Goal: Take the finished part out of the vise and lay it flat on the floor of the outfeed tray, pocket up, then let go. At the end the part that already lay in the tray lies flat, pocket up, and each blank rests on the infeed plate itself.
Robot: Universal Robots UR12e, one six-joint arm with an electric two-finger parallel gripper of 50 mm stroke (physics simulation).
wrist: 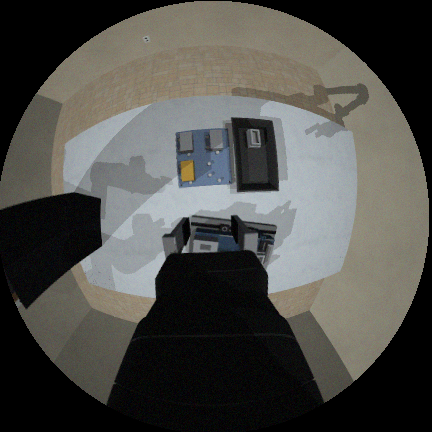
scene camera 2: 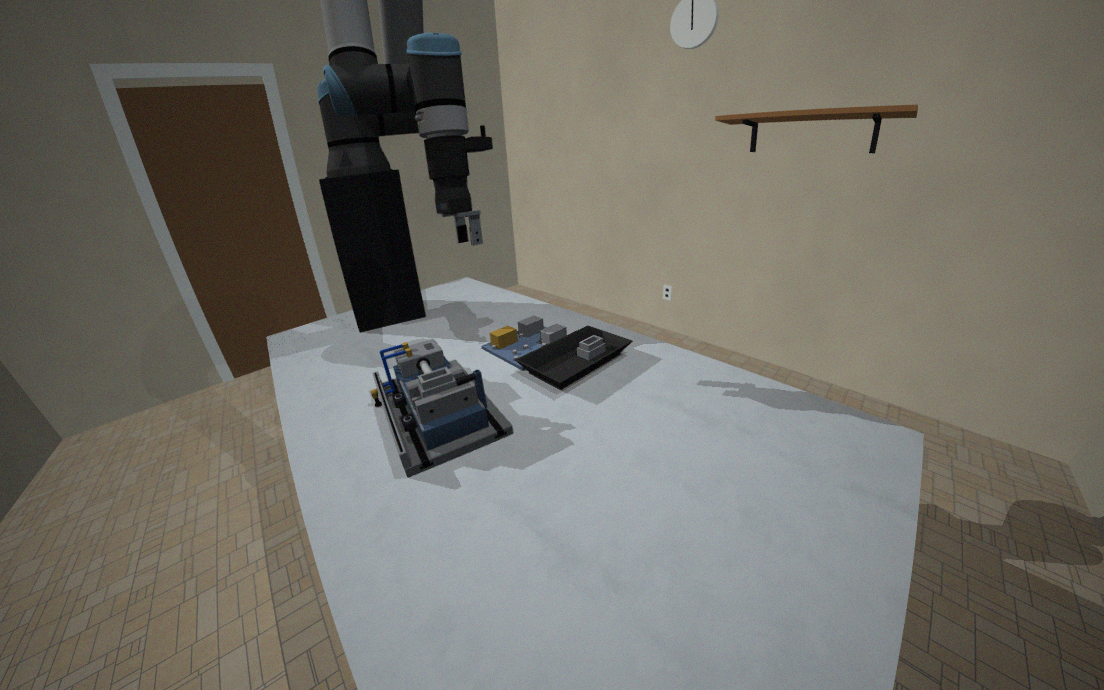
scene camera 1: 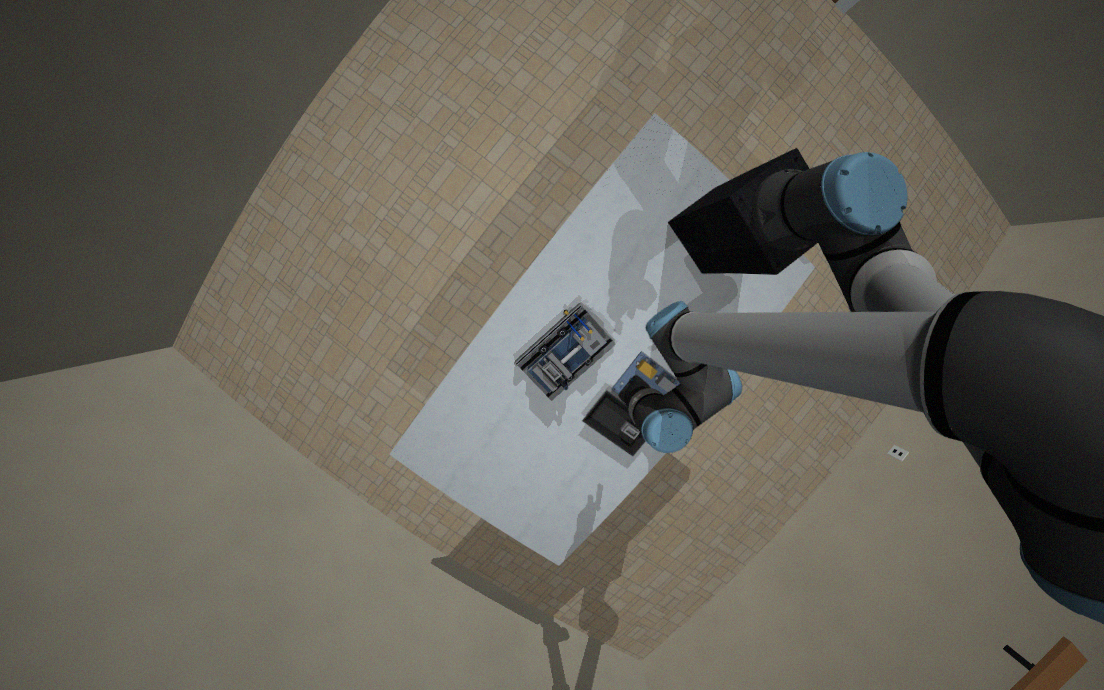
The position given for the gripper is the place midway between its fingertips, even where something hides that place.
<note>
In view: the gripper (scene camera 2: 469, 243).
The gripper shows as well in the wrist view (wrist: 209, 224).
</note>
